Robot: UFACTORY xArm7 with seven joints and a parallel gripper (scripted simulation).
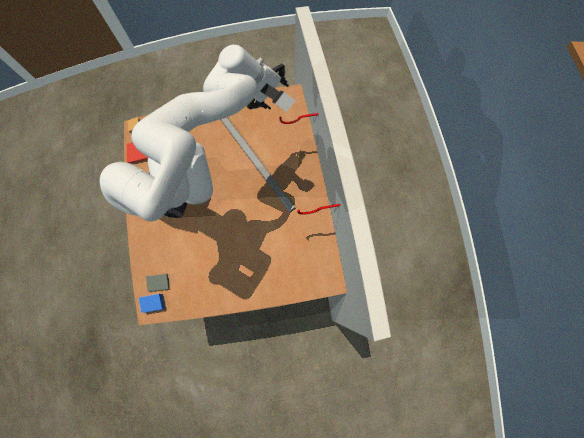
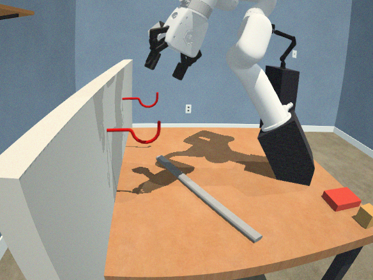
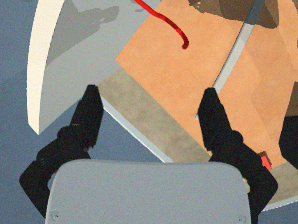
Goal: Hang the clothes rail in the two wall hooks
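The grey clothes rail is 12 cm behind my hand, 2 cm to the right of it and 36 cm below it. Also, from my hand: white wall 11 cm ahead, 22 cm to the right, 58 cm below; red block 55 cm behind, 24 cm to the left, 36 cm below; tan block 53 cm behind, 36 cm to the left, 35 cm below.
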